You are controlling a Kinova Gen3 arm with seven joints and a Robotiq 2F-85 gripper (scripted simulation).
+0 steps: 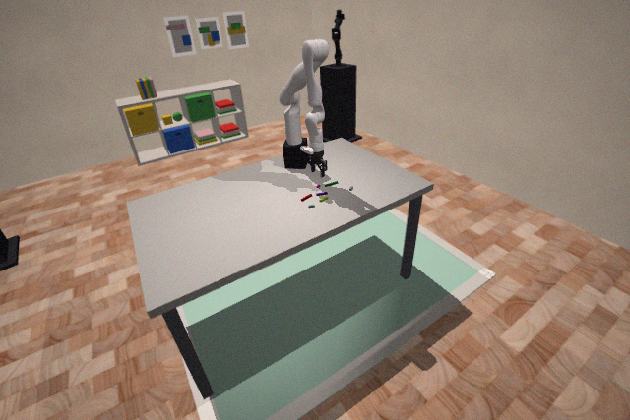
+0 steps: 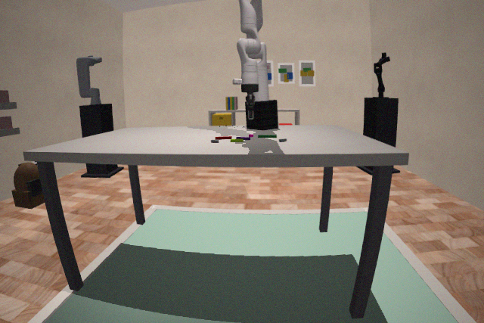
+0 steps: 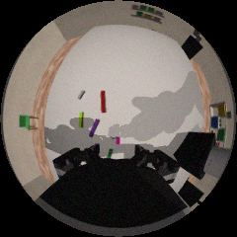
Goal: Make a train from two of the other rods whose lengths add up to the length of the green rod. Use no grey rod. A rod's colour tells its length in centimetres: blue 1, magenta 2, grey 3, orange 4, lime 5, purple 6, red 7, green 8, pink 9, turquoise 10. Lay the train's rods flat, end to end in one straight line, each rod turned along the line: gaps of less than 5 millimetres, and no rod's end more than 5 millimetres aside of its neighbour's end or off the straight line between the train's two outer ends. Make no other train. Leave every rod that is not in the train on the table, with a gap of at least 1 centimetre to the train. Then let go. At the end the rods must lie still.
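Right now the magenta rod is 9 cm below my hand. Also, from my hand: green rod (9 cm below, 7 cm to the left, 3 cm ahead); purple rod (9 cm below, 7 cm ahead, 4 cm to the right); red rod (12 cm to the right, 9 cm below, 4 cm ahead).
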